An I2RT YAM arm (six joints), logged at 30 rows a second.
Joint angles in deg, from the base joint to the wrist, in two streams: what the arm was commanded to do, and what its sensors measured. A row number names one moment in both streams.
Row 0, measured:
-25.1, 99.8, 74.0, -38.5, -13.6, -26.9
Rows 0 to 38, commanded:
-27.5, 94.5, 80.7, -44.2, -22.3, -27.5
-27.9, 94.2, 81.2, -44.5, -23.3, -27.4
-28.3, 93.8, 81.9, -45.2, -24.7, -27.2
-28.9, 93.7, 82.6, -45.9, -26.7, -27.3
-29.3, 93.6, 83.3, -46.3, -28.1, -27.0
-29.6, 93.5, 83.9, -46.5, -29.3, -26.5
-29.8, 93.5, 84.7, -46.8, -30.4, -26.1
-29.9, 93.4, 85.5, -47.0, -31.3, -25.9
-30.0, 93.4, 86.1, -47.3, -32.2, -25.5
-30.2, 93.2, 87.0, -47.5, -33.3, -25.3
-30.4, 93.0, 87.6, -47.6, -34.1, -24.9
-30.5, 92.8, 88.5, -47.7, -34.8, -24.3
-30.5, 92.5, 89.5, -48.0, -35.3, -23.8
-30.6, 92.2, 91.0, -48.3, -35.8, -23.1
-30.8, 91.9, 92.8, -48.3, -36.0, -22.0
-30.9, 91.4, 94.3, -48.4, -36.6, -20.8
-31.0, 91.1, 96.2, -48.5, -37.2, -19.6
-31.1, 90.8, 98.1, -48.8, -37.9, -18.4
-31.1, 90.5, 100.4, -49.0, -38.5, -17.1
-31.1, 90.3, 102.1, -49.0, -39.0, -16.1
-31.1, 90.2, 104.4, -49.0, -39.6, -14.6
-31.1, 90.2, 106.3, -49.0, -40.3, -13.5
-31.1, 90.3, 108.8, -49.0, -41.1, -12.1
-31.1, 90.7, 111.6, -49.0, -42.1, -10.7
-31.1, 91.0, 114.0, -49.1, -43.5, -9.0
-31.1, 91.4, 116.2, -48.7, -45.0, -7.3
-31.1, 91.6, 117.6, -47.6, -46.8, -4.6
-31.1, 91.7, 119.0, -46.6, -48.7, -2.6
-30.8, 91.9, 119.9, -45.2, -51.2, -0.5
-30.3, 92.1, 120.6, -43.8, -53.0, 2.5
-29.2, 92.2, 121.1, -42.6, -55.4, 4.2
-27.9, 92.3, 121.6, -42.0, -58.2, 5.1
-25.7, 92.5, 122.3, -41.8, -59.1, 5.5
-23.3, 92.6, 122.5, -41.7, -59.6, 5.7
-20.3, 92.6, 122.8, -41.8, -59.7, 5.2
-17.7, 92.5, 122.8, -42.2, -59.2, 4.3
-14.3, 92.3, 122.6, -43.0, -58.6, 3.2
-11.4, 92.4, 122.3, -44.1, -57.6, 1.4
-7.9, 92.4, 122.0, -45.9, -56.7, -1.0
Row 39, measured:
-17.8, 92.7, 121.0, -44.4, -53.5, 1.7
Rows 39 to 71, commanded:
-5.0, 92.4, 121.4, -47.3, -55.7, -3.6
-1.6, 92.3, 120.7, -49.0, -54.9, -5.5
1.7, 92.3, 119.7, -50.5, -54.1, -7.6
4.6, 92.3, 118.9, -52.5, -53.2, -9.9
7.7, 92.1, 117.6, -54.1, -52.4, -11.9
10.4, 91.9, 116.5, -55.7, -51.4, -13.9
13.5, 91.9, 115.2, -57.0, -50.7, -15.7
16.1, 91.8, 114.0, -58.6, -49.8, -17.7
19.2, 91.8, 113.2, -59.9, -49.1, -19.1
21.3, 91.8, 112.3, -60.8, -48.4, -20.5
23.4, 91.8, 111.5, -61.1, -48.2, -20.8
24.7, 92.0, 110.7, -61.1, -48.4, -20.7
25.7, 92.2, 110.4, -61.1, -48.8, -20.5
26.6, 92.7, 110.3, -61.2, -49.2, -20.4
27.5, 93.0, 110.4, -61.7, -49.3, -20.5
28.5, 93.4, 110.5, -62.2, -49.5, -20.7
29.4, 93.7, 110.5, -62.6, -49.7, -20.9
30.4, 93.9, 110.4, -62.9, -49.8, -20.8
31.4, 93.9, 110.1, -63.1, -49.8, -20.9
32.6, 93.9, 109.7, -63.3, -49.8, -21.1
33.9, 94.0, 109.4, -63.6, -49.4, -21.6
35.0, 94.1, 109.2, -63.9, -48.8, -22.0
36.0, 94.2, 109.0, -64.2, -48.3, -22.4
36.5, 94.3, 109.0, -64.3, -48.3, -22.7
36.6, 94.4, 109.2, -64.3, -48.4, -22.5
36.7, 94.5, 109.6, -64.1, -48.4, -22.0
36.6, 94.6, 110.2, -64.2, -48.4, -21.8
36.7, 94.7, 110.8, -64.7, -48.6, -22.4
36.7, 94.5, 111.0, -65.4, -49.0, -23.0
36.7, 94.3, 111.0, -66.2, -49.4, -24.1
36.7, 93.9, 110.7, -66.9, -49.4, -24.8
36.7, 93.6, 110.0, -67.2, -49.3, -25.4
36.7, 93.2, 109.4, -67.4, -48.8, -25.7
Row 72, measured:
36.9, 94.3, 109.4, -65.1, -48.6, -22.7
